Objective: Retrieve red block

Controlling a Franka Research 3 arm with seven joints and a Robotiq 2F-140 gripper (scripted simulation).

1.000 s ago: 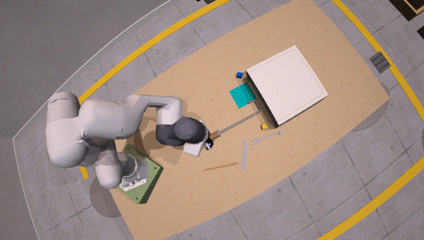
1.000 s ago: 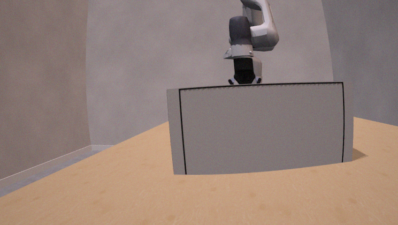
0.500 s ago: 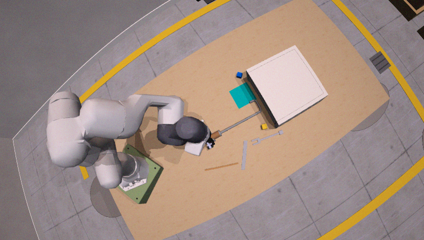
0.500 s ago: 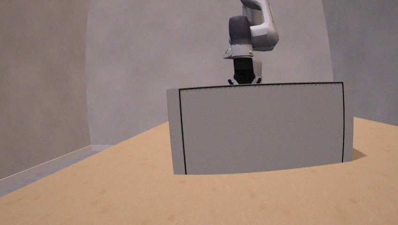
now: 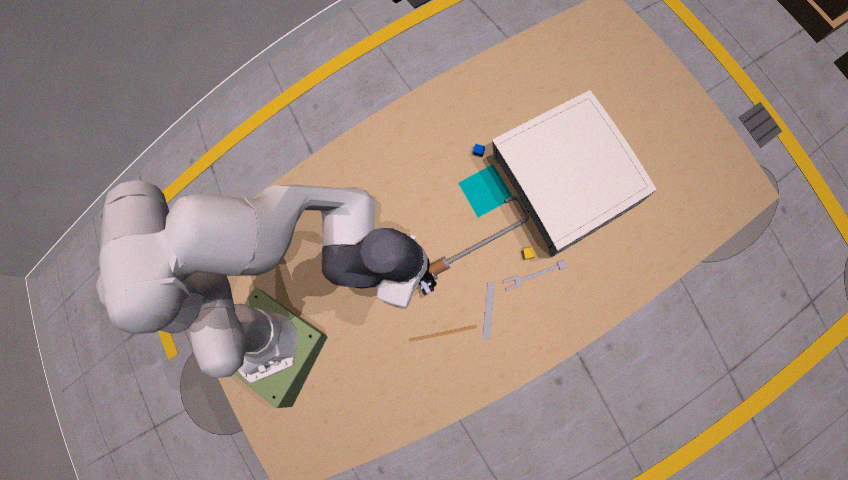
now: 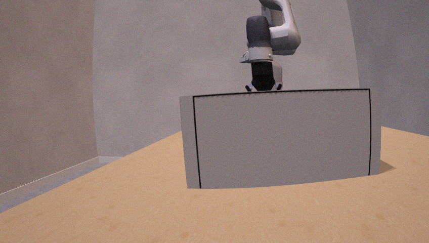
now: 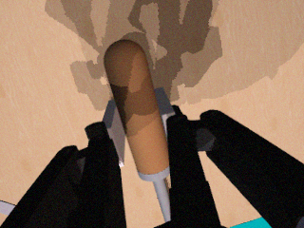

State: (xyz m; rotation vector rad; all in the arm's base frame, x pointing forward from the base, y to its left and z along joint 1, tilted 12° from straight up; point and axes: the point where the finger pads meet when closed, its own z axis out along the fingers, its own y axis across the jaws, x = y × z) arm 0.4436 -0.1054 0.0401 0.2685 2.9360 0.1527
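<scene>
My hand is 250 mm short of the teal square, 80 mm to the right of it and 40 mm above it. Round my hand: grey bar 170 mm to the right, 60 mm ahead, 40 mm below; thin wooden stick 150 mm to the right, 70 mm behind, 30 mm below; hook tool 130 mm ahead, 20 mm below, 10 mm to the left.
</scene>
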